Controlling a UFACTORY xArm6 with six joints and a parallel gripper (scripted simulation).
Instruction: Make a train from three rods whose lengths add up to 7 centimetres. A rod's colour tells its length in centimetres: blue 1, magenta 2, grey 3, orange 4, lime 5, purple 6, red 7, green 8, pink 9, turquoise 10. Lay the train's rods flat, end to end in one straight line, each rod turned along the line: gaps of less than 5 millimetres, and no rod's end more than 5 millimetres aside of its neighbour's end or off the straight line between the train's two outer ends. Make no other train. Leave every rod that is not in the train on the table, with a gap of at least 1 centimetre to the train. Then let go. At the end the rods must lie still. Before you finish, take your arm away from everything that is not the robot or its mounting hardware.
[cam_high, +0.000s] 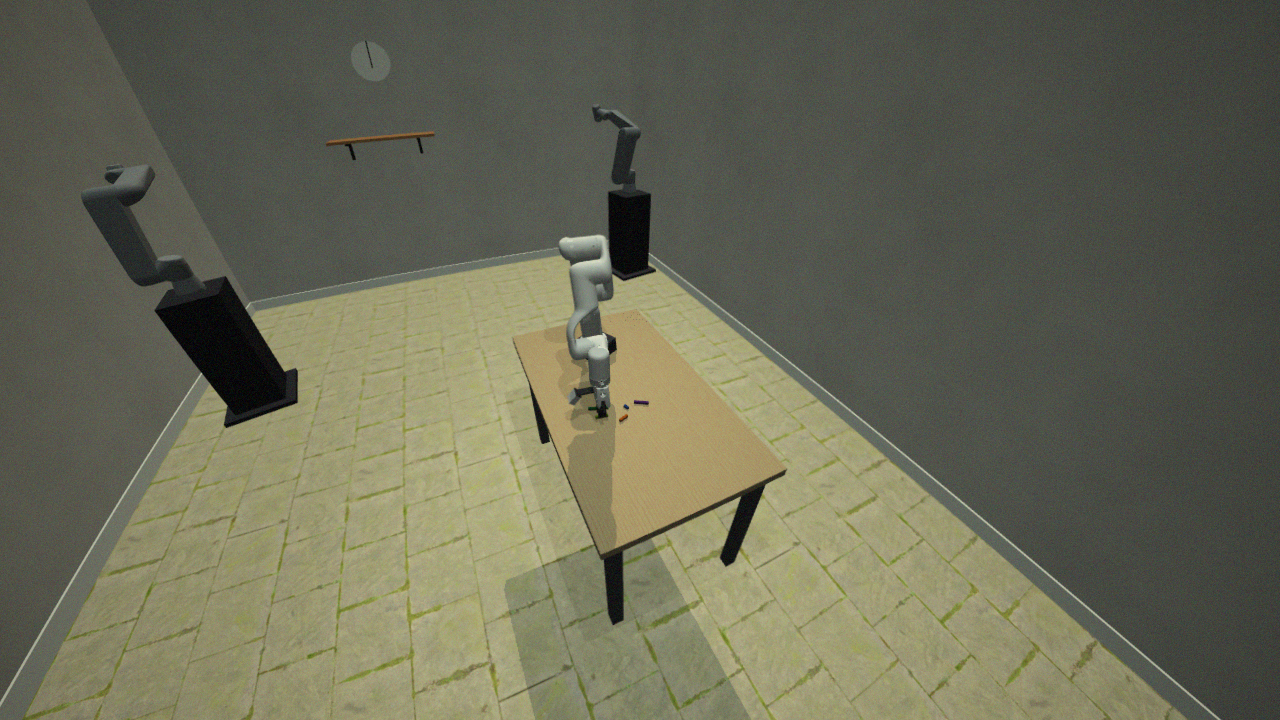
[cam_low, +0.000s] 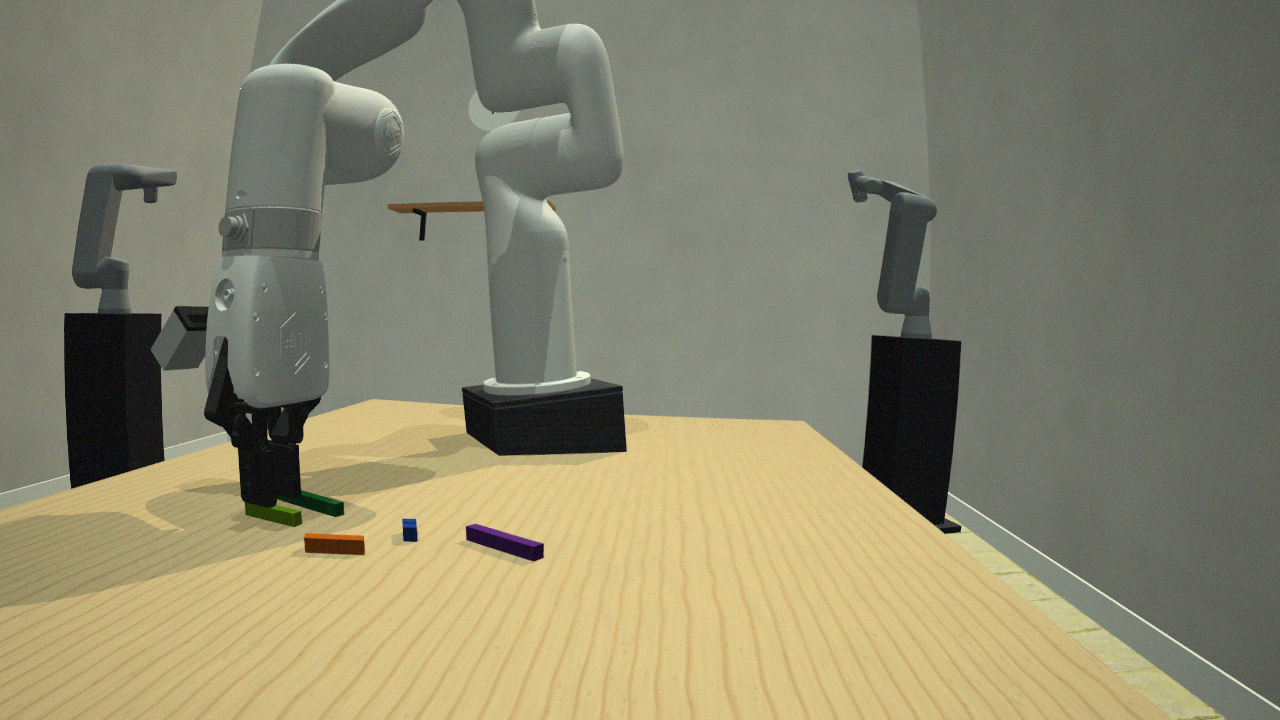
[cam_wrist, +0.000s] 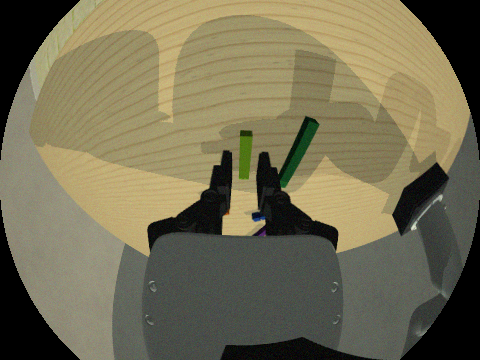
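The lime rod is 3 cm below my hand. From my hand the other things lie so: orange rod 6 cm to the left, 6 cm ahead, 3 cm below; then purple rod 17 cm to the left, 3 cm below, 3 cm ahead; then green rod 5 cm behind, 3 cm below, 1 cm to the left.
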